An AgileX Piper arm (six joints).
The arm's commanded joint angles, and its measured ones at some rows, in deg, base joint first. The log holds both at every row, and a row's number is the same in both.
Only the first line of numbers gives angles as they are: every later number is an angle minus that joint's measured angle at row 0.
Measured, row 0:
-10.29, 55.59, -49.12, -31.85, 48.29, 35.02
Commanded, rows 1 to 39:
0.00, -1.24, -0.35, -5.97, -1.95, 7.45
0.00, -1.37, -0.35, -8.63, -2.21, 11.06
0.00, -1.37, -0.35, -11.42, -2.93, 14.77
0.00, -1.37, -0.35, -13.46, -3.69, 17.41
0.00, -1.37, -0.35, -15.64, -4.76, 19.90
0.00, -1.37, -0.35, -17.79, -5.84, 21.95
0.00, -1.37, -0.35, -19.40, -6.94, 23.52
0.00, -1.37, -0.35, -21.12, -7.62, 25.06
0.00, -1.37, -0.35, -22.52, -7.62, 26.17
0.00, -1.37, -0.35, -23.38, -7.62, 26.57
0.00, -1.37, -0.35, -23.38, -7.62, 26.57
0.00, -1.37, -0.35, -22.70, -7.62, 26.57
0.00, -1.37, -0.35, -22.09, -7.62, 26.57
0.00, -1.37, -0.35, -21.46, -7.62, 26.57
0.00, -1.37, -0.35, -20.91, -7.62, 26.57
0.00, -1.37, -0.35, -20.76, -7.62, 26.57
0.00, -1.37, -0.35, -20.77, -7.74, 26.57
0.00, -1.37, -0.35, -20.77, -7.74, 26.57
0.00, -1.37, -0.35, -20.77, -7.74, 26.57
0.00, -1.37, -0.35, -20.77, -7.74, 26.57
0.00, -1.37, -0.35, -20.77, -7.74, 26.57
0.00, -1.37, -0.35, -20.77, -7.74, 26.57
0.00, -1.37, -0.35, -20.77, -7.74, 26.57
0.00, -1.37, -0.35, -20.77, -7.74, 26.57
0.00, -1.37, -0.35, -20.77, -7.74, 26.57
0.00, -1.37, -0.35, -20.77, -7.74, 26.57
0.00, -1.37, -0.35, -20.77, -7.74, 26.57
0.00, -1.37, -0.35, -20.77, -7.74, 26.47
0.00, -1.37, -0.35, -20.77, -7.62, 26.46
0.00, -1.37, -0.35, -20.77, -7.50, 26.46
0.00, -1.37, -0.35, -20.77, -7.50, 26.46
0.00, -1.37, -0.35, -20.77, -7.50, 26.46
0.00, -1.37, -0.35, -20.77, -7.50, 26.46
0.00, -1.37, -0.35, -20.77, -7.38, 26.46
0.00, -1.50, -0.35, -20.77, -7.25, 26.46
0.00, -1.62, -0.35, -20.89, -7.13, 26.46
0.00, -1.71, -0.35, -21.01, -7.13, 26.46
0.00, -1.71, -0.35, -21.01, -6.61, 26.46
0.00, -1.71, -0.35, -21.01, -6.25, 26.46
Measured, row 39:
0.00, -1.28, 0.00, -20.55, -7.02, 26.41
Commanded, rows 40 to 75:
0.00, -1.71, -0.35, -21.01, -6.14, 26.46
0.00, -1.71, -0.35, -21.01, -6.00, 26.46
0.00, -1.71, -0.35, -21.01, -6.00, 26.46
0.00, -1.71, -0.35, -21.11, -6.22, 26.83
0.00, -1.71, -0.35, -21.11, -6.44, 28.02
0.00, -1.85, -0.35, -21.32, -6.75, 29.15
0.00, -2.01, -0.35, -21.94, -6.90, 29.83
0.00, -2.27, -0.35, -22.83, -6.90, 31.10
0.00, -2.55, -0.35, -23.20, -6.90, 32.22
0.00, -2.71, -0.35, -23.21, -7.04, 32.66
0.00, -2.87, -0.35, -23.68, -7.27, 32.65
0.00, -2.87, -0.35, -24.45, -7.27, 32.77
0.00, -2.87, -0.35, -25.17, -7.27, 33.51
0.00, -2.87, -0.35, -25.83, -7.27, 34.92
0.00, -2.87, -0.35, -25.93, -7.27, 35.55
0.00, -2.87, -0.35, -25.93, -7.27, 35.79
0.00, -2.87, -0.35, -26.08, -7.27, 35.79
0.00, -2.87, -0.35, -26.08, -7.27, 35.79
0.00, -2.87, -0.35, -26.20, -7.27, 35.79
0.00, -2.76, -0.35, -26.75, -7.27, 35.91
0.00, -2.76, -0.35, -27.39, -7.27, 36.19
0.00, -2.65, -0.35, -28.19, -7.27, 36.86
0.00, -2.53, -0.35, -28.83, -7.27, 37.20
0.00, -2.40, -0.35, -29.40, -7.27, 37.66
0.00, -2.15, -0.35, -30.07, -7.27, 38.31
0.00, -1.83, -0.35, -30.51, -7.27, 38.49
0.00, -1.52, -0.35, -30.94, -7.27, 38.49
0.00, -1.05, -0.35, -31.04, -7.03, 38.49
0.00, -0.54, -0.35, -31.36, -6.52, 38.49
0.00, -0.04, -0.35, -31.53, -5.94, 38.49
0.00, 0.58, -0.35, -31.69, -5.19, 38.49
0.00, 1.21, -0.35, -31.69, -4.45, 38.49
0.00, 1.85, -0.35, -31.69, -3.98, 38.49
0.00, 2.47, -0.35, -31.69, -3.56, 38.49
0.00, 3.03, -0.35, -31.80, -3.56, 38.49
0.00, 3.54, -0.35, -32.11, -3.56, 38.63
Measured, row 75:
0.00, 1.60, 0.00, -30.77, -4.67, 38.26
